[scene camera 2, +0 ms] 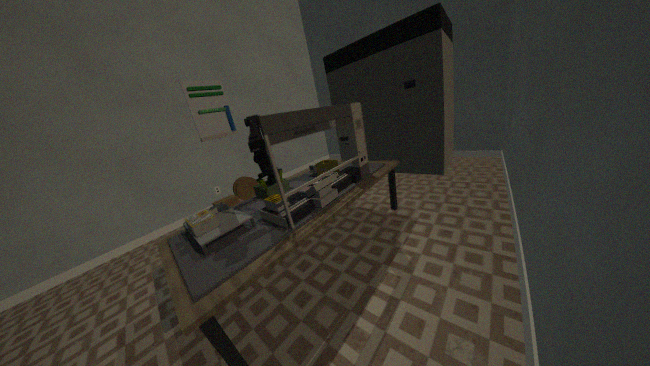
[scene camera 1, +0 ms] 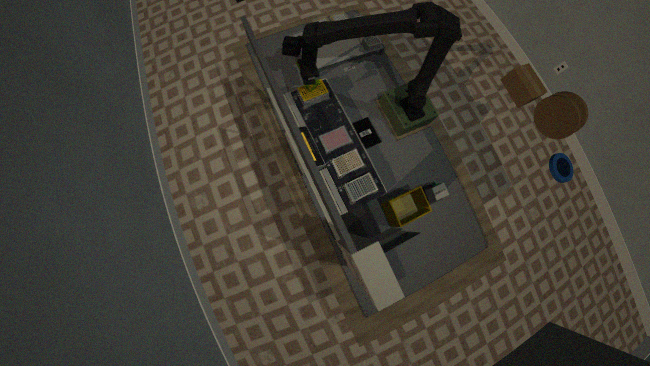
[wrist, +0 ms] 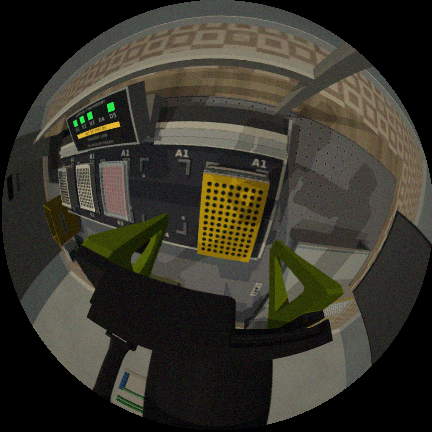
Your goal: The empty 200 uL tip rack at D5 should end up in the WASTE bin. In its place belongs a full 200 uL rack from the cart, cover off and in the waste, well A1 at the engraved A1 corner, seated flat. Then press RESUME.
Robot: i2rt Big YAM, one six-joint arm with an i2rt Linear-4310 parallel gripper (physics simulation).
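Places are measured from the arm's base along level axes (x ahead, y left, z up), in metres.
Where they show: gripper, fingertip midpoint: (scene camera 2: 274, 186) (scene camera 1: 307, 83) (wrist: 222, 233); arm's base, link origin: (scene camera 2: 273, 181) (scene camera 1: 411, 108).
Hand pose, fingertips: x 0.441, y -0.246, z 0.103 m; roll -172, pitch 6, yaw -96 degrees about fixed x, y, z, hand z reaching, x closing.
Observation:
Things, the pixels of their top centre, and the offset from my fingertips. "spot": a spot on its surface instead.
- 200 uL tip rack, top centre: (wrist: 228, 223) (scene camera 1: 312, 89) (scene camera 2: 275, 197) 0.005 m right, 0.028 m back, 0.072 m down
- engraved A1 label, surface spot: (wrist: 259, 163) spot: 0.036 m right, 0.052 m ahead, 0.133 m down
- cart, top centre: (wrist: 304, 306) (scene camera 1: 337, 39) (scene camera 2: 214, 219) 0.296 m right, 0.295 m back, 0.126 m down
- yellow waste bin, top centre: (scene camera 1: 411, 206) (wrist: 50, 224) (scene camera 2: 326, 161) 0.653 m left, 0.192 m back, 0.057 m down
- pink plate, top centre: (wrist: 111, 191) (scene camera 1: 335, 138) 0.243 m left, 0.034 m back, 0.119 m down
- status screen, surface spot: (wrist: 102, 120) spot: 0.214 m left, 0.110 m ahead, 0.063 m down
The 200 uL tip rack (scene camera 1: 313, 91) (scene camera 2: 273, 199) (wrist: 233, 217) has a yellow top with dark, empty-looking holes. It sits at D5, the deck's end slot, beside an engraved A1 label (wrist: 259, 163). My gripper (scene camera 1: 312, 81) (scene camera 2: 270, 179) (wrist: 222, 233) is open above the rack, its green fingers apart on either side of it in the wrist view, with nothing between them. The cart (scene camera 2: 227, 234) (wrist: 332, 257) carries racks (scene camera 2: 202, 222), whose contents I cannot tell. The yellow waste bin (scene camera 1: 392, 214) (scene camera 2: 326, 164) (wrist: 55, 222) stands past the deck's other end. RESUME is not readable.
A pink plate (scene camera 1: 336, 139) (wrist: 115, 190) and two pale racks (scene camera 1: 348, 163) (scene camera 1: 361, 187) stand along the deck. The slot beside D5 is bare. A status screen (wrist: 102, 120) faces the deck. A gantry beam (scene camera 2: 305, 120) runs above the table's long side.

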